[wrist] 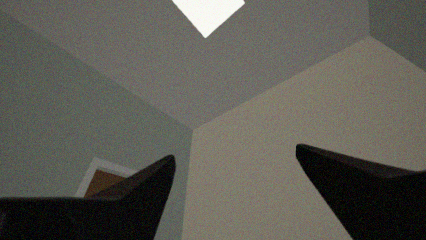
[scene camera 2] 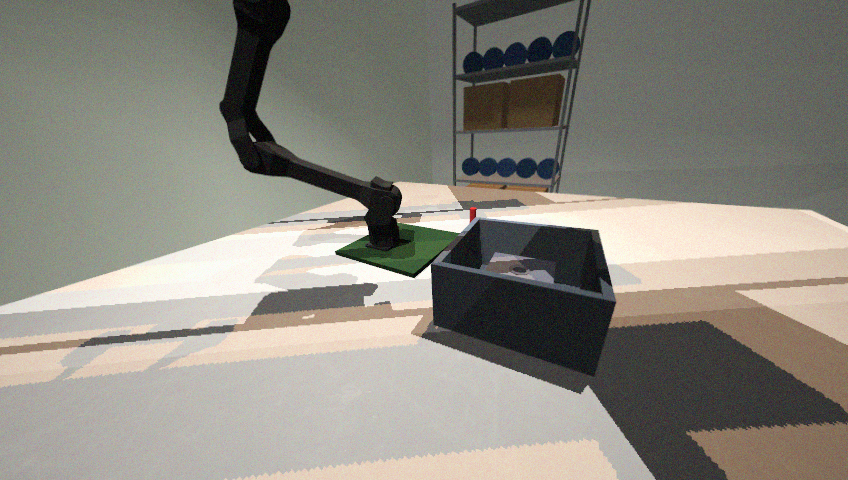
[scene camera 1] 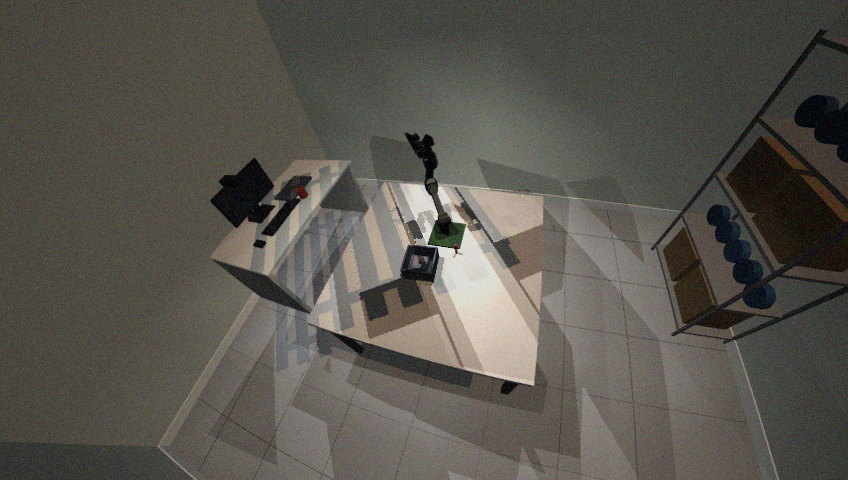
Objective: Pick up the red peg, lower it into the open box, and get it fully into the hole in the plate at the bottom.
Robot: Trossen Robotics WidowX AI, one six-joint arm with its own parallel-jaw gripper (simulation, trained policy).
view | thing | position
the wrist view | my gripper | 235, 155
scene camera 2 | dark box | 565, 323
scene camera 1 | dark box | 432, 252
